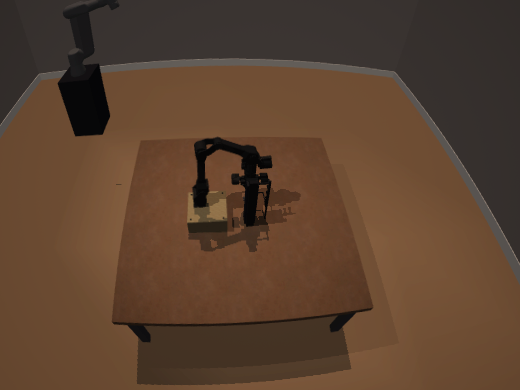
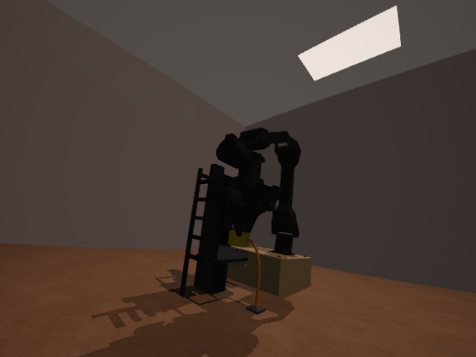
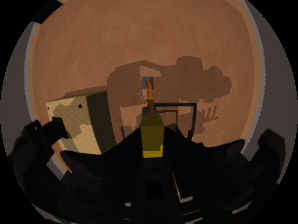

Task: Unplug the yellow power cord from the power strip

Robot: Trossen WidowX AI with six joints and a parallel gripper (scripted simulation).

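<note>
Now: the yellow plug 30 mm to the right of my gripper tip. Round my gripper tip: foot 60 mm to the left, 140 mm below.
</note>
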